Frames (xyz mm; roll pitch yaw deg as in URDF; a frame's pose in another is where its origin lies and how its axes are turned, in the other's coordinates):
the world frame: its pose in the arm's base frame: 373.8 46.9 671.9 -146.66 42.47 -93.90
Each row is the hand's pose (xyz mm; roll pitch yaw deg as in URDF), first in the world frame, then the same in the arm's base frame.
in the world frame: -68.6 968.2 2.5 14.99 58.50 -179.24
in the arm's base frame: -403.8 512.2 324.2 71.91 -61.76 -171.93
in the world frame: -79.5 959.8 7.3 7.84 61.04 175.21
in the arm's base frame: -393.7 519.1 332.0 68.32 -58.06 -170.50
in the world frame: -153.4 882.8 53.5 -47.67 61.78 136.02
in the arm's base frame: -300.6 564.9 384.6 50.66 -39.76 -174.60
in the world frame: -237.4 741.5 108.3 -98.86 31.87 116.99
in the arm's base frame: -150.1 595.2 464.8 26.25 -16.19 159.94
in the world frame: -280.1 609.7 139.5 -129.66 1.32 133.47
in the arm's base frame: -23.1 586.7 527.9 -1.14 -10.63 125.12
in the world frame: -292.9 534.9 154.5 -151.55 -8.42 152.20
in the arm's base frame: 46.8 572.1 557.6 -16.73 -18.27 104.83
